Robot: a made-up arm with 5 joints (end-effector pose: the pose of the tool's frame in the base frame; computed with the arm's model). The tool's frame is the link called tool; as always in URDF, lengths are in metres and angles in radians. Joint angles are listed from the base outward.
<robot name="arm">
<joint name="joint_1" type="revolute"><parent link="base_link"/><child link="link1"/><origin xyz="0.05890 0.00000 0.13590"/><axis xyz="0 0 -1"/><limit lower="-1.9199" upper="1.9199"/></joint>
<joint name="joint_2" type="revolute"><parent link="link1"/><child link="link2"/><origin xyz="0.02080 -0.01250 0.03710"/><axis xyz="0 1 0"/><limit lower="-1.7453" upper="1.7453"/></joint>
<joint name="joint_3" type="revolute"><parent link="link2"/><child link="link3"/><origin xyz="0.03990 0.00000 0.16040"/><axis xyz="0 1 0"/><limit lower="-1.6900" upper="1.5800"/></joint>
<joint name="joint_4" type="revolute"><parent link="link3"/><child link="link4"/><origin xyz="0.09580 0.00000 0.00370"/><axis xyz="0 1 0"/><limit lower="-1.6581" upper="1.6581"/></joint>
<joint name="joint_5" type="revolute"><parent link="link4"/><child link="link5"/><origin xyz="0.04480 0.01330 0.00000"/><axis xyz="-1 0 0"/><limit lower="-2.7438" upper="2.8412"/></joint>
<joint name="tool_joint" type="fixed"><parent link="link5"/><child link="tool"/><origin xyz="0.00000 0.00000 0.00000" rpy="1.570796 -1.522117 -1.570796"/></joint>
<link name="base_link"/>
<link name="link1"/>
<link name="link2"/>
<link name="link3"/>
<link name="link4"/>
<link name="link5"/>
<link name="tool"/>
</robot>
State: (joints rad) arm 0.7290 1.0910 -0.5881 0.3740 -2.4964
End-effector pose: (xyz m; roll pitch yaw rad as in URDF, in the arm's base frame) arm 0.2801 -0.1965 0.1343 0.4372 0.5575 3.1361
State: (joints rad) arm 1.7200 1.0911 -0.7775 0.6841 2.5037
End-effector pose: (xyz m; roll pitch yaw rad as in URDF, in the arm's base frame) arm 0.0154 -0.2949 0.1480 -0.3883 0.4328 0.6486
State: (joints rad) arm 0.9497 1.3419 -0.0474 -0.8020 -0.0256
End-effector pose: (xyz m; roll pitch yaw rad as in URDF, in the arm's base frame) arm 0.2081 -0.2071 0.0582 0.1374 -1.0732 -1.1058
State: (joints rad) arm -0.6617 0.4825 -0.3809 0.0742 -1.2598
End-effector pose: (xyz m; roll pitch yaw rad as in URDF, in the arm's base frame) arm 0.2717 0.1668 0.2827 1.3889 -0.2582 -0.8622
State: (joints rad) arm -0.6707 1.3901 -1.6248 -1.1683 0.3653
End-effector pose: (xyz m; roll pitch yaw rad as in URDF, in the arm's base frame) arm 0.2821 0.1781 0.2326 -3.0889 -0.1594 -2.7917
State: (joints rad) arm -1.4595 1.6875 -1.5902 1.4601 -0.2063
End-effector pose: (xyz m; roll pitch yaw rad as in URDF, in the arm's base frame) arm 0.0883 0.2702 0.0643 0.0034 -0.0130 1.2045
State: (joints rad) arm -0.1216 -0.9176 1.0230 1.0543 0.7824
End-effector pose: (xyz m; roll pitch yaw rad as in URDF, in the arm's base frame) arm 0.0898 0.0046 0.2547 -0.2840 -0.3013 0.8987
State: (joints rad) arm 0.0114 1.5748 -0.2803 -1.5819 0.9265
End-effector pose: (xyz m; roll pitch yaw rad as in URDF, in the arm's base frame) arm 0.3126 -0.0021 0.0540 -1.9376 -0.6594 1.7906
